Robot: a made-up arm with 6 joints.
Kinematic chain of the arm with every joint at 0, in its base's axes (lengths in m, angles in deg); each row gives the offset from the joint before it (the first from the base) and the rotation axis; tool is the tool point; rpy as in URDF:
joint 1: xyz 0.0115 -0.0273 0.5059 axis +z
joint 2: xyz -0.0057 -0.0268 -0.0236 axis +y
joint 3: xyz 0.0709 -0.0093 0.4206 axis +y
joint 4: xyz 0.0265 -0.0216 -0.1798 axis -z
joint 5: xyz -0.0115 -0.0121 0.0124 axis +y
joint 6: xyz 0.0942 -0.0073 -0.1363 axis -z
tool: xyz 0.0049 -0.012 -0.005 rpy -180 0 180
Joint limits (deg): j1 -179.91..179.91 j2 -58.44..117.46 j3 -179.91..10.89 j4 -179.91..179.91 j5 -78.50..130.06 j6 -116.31..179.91
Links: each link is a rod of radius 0.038 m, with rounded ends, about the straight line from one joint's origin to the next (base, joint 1, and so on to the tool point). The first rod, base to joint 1, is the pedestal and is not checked.
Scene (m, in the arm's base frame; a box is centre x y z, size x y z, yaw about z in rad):
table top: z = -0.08
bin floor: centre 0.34 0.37 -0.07 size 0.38 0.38 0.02 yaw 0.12
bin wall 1: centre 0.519 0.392 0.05 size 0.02 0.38 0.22 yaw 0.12
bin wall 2: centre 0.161 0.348 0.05 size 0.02 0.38 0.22 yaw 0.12
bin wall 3: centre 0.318 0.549 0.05 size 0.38 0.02 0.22 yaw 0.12
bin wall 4: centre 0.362 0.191 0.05 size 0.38 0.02 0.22 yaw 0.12
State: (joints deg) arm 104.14 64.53 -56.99 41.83 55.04 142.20
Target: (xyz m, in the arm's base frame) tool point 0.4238 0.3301 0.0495
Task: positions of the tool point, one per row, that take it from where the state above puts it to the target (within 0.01 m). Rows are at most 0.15 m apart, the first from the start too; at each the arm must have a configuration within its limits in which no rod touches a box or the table.
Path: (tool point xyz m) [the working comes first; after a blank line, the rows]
Joints at the target: 48.88 98.66 -118.80 38.18 21.88 145.48
Straight joint move there: touches bin wall 2.

1: 0.0233 0.3481 0.2792
2: 0.1215 0.3906 0.2777
3: 0.2368 0.4074 0.2872
4: 0.3088 0.4073 0.2062
5: 0.3734 0.3805 0.1257
6: 0.4238 0.3301 0.0495

